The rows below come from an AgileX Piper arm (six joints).
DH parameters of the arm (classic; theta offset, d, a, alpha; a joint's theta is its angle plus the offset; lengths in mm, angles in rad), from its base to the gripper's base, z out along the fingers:
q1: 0 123 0 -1.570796
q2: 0.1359 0 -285.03 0
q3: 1.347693 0 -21.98 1.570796
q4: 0 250.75 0 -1.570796
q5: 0 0 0 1.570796
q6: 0 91 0 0
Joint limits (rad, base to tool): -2.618..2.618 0..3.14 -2.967..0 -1.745..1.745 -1.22..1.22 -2.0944..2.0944
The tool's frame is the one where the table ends.
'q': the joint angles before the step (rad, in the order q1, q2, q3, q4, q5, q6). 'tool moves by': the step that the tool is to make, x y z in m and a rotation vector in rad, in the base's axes. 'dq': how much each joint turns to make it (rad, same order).
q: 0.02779 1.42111 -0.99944 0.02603 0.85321 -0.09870
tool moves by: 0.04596 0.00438 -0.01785 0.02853 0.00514 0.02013
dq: 0.00000 0.17778 -0.11996 0.04877 -0.05195 -0.04301
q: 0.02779 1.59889 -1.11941 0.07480 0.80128 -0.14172
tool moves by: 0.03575 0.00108 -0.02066 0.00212 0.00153 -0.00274
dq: -0.00001 0.14321 -0.09661 0.00497 -0.04511 -0.00266
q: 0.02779 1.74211 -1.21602 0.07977 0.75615 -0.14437
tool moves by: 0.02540 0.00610 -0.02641 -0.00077 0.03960 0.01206
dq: 0.01417 0.12727 -0.07592 0.00078 -0.01184 0.00097
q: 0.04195 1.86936 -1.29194 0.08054 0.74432 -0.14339
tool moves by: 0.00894 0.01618 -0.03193 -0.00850 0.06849 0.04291
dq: 0.04113 0.09622 -0.02013 -0.00454 -0.00723 0.00000
